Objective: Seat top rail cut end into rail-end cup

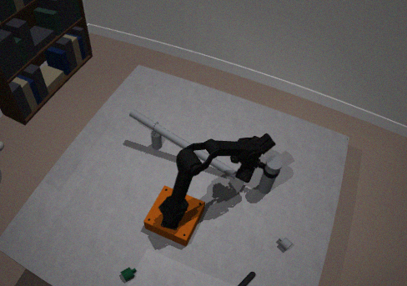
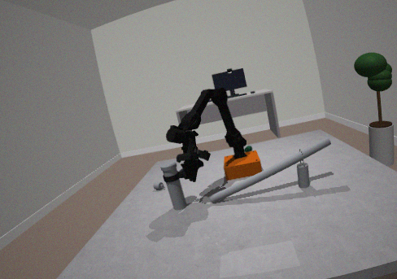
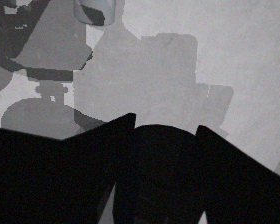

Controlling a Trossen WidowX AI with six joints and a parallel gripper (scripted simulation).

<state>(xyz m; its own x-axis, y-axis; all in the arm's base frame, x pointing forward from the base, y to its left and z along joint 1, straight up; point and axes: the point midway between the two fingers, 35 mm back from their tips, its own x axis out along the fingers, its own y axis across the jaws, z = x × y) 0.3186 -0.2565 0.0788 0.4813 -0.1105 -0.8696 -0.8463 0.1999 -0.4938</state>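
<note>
Now: gripper tip 20 mm past the rail-end cup, 20 mm to the left of it and 30 mm below it. The rest, counted from my gripper tip: small post 60 mm ahead, 450 mm to the left, 20 mm below; then green object 570 mm behind, 350 mm to the left, 100 mm below.
</note>
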